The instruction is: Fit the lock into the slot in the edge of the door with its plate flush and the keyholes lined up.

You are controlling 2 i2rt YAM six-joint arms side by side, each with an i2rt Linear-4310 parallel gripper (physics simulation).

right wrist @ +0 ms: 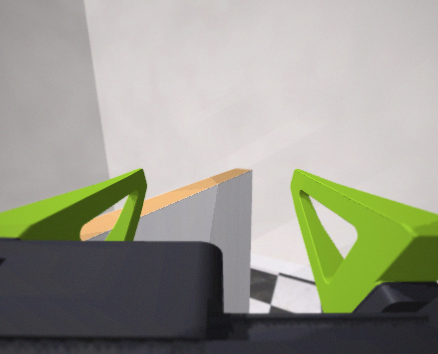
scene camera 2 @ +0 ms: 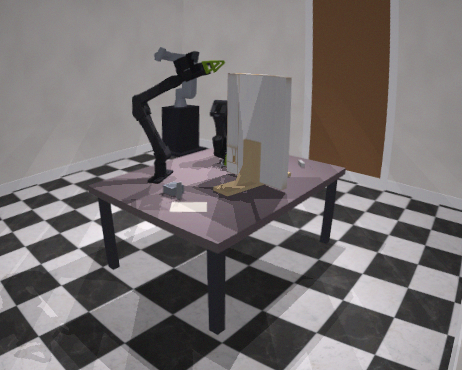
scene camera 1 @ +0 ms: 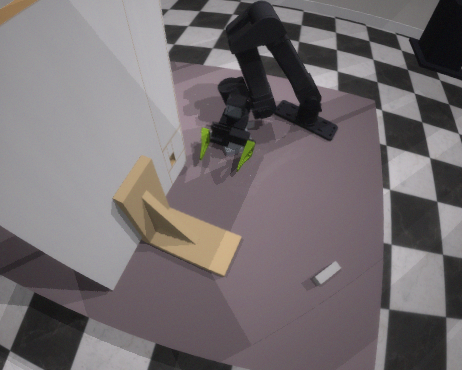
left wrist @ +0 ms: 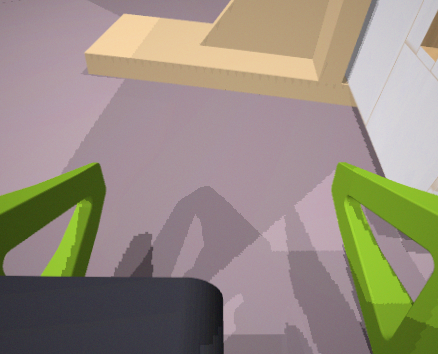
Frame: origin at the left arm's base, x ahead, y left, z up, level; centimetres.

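Where they show: left gripper, fingertip midpoint: [scene camera 1: 218, 165] [left wrist: 218, 175]; right gripper, fingertip midpoint: [right wrist: 218, 177] [scene camera 2: 222, 61]; left arm's base, origin of the base link: [scene camera 1: 305, 120]; right arm's base, origin of the base link: [scene camera 2: 160, 176].
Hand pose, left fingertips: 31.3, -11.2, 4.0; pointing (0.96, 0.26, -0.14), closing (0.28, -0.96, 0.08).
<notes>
Things, the pixels of their top centre, and the offset from my left fingertips, as dx, dy, dz. "*": a spot on its surface instead. Level surfaces: height alone.
- door, middle of its top: [right wrist: 186, 190] [scene camera 2: 257, 74] +21.1, -7.3, +50.7
- small wood-lined opening, surface spot: [scene camera 1: 173, 158] * +6.8, -8.3, +4.4
- grey-blue block with a plate, middle of its top: [scene camera 2: 173, 185] +13.2, -48.2, -0.4
- wooden bracket, surface spot: [left wrist: 210, 65] * +14.2, +4.6, -2.2
- small white block, middle of its top: [scene camera 1: 328, 272] [scene camera 2: 301, 161] +9.3, +35.9, -1.8
- table, its level: dz -4.0
- cream sheet, middle of its top: [scene camera 2: 188, 206] +32.4, -49.7, -3.9
The door [scene camera 1: 75, 115] [scene camera 2: 275, 125] [left wrist: 372, 65] [right wrist: 232, 240] is a tall white-grey panel upright on the table, with a small wood-lined opening [scene camera 1: 173, 158] in its face near the edge. What seems to be the lock, a grey-blue block with a plate [scene camera 2: 173, 189], lies on the table in scene camera 2, left of the door and apart from both grippers. My left gripper [scene camera 1: 220, 164] [left wrist: 218, 175] is open and empty, low beside the door edge. My right gripper [right wrist: 218, 177] is open and empty, high up near the door's top. The slot's inside is hidden.
A wooden bracket [scene camera 1: 185, 235] [left wrist: 210, 65] stands against the door; another bracket [scene camera 2: 251, 160] stands on its other face. A small white block [scene camera 1: 327, 273] [scene camera 2: 301, 163] lies on the table [scene camera 2: 215, 235]. A cream sheet [scene camera 2: 188, 206] lies in front of the grey-blue block.
</notes>
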